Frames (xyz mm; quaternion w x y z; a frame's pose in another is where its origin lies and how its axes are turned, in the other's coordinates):
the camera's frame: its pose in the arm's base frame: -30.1 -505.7 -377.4 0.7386 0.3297 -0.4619 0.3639
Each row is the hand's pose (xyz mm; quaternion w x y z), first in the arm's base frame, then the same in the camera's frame.
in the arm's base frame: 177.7 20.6 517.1 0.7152 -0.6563 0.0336 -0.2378
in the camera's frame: 1011.7 232.4 -206.8 0.2098 -0.8182 0.5156 -0.1438
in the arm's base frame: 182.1 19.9 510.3 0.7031 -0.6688 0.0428 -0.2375
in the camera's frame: 1006.6 227.4 -210.6 0.1926 -0.8200 0.5215 -0.1365
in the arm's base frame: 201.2 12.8 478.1 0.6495 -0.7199 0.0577 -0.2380
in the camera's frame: 981.1 202.7 -224.7 0.1291 -0.8348 0.5261 -0.0986
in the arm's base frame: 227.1 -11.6 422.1 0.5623 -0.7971 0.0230 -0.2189
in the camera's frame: 931.8 159.8 -236.0 0.0622 -0.8669 0.4946 -0.0057
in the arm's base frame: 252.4 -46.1 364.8 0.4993 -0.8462 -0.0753 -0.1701
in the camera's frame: 878.7 112.0 -239.2 0.0627 -0.8956 0.4269 0.1084
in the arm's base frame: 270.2 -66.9 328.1 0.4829 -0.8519 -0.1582 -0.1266
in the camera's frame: 845.5 80.7 -243.0 0.1028 -0.9045 0.3745 0.1764
